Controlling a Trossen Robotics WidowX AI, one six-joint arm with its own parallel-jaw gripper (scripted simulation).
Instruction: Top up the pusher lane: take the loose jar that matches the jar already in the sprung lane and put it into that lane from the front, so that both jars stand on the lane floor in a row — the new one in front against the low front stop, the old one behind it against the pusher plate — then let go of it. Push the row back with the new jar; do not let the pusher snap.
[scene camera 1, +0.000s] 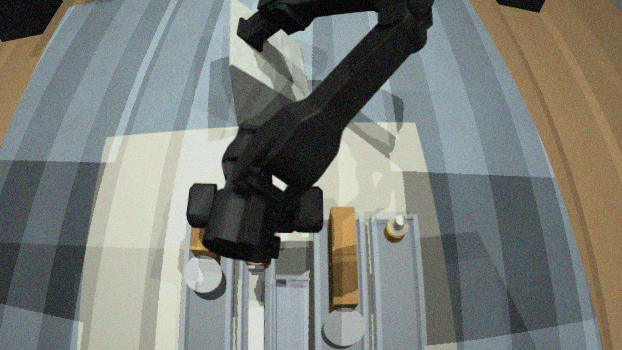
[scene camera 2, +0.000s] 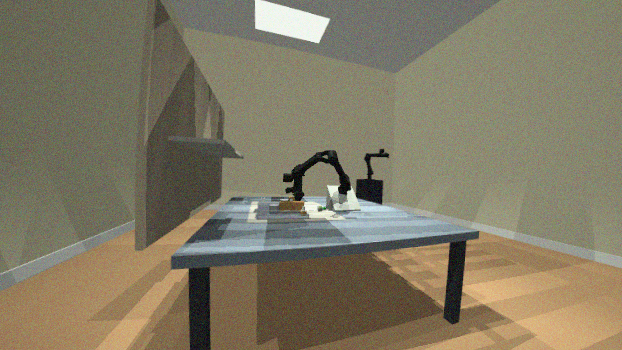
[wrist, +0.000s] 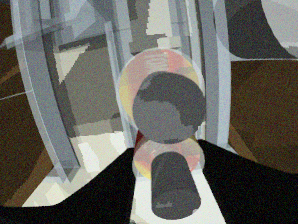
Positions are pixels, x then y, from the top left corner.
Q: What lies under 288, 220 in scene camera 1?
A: The gripper.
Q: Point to the gripper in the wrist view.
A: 165, 149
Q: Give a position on a grey cylinder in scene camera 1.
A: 203, 274
